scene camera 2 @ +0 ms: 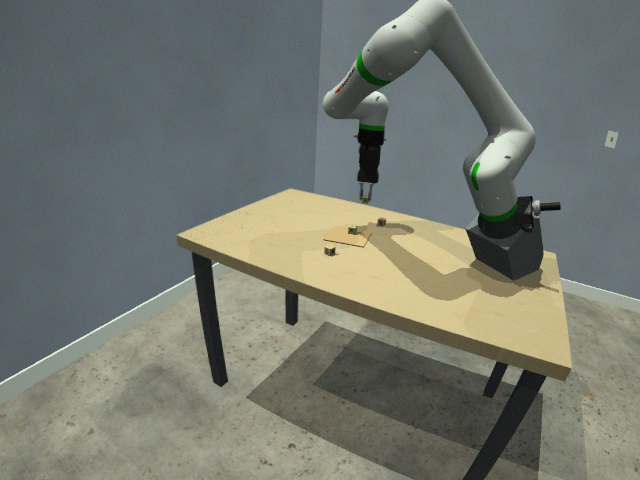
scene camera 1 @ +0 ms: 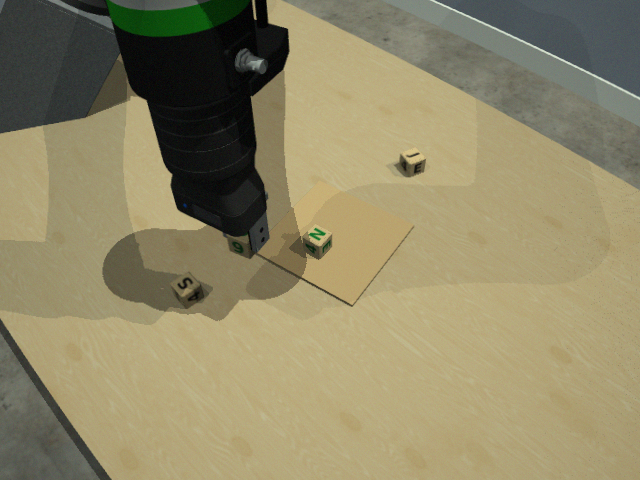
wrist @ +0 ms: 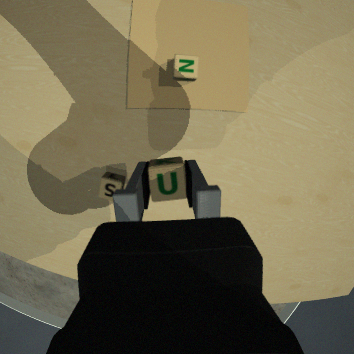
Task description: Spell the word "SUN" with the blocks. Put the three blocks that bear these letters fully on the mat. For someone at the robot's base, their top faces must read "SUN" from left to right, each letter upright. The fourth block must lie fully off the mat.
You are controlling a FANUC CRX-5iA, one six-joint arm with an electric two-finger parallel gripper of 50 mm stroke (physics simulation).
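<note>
My gripper [scene camera 1: 247,244] [scene camera 2: 365,198] [wrist: 166,174] is shut on the U block [scene camera 1: 238,247] [scene camera 2: 365,199] [wrist: 167,186], held above the table. Its green U faces the wrist camera; a green 9-like mark shows on its side in scene camera 1. The N block [scene camera 1: 317,241] [scene camera 2: 352,229] [wrist: 186,66] rests on the mat [scene camera 1: 361,258] [scene camera 2: 361,240] [wrist: 225,30], N up. The S block [scene camera 1: 187,290] [scene camera 2: 381,222] [wrist: 111,186] lies off the mat, S up. The fourth block [scene camera 1: 412,162] [scene camera 2: 329,250] lies off the mat's other side, with a dark bar on top and an E on one side.
The wooden table [scene camera 1: 413,361] [scene camera 2: 279,217] carries the blocks and mat. The robot's dark base [scene camera 1: 46,67] [scene camera 2: 509,253] stands at the table's right end in scene camera 2. The arm's shadow falls over the S block and part of the mat.
</note>
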